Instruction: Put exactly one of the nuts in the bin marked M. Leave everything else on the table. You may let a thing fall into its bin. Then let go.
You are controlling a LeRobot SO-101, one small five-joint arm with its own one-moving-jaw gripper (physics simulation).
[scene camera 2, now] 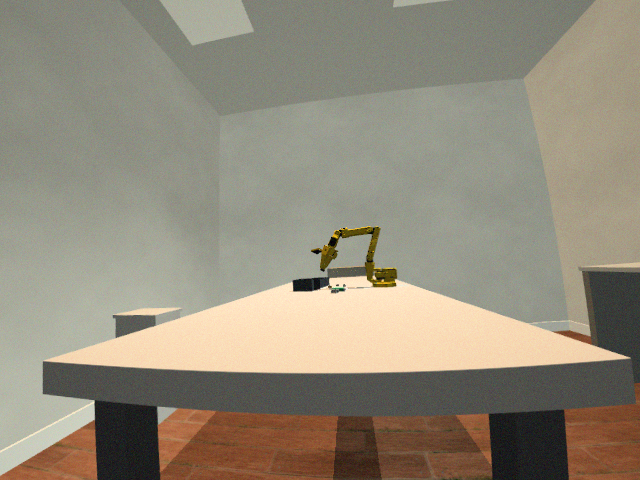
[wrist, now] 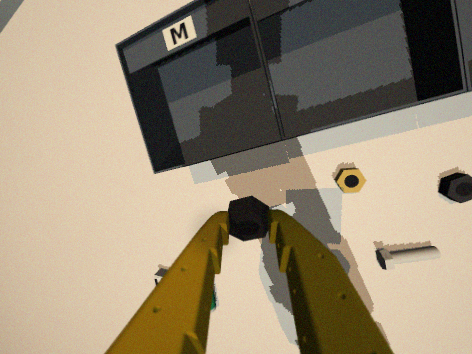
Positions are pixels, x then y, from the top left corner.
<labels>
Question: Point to a grey bolt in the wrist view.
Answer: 386, 259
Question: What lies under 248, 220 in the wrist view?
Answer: A black nut.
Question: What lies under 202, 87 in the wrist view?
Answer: A dark bin row.
</labels>
